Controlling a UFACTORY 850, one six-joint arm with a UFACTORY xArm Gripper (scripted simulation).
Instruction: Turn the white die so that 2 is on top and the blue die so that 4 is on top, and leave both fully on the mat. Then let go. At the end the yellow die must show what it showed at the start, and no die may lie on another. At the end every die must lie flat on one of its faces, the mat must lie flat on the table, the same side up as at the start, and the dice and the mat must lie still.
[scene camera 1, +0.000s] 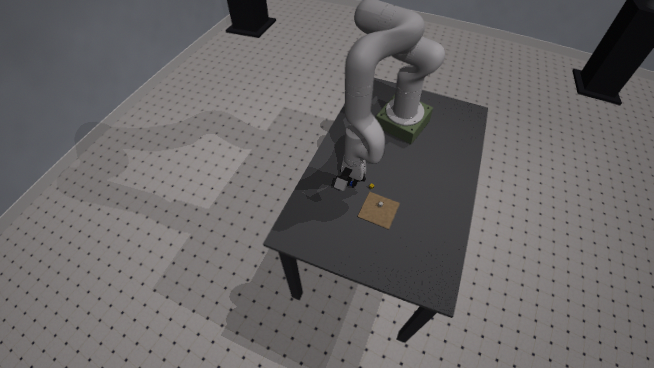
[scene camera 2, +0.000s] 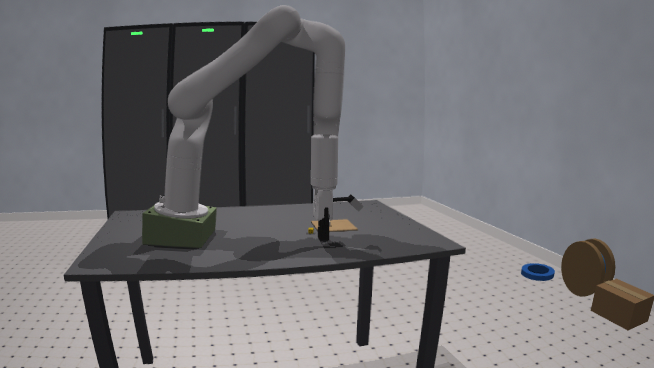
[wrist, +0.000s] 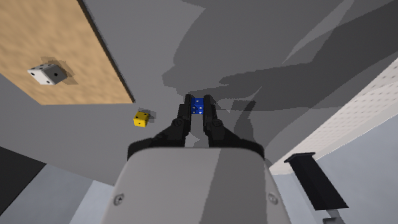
Labels:
My gripper (wrist: 197, 103) is 14 cm from the lens. A tan mat (wrist: 71, 42): 16 cm from the lens.

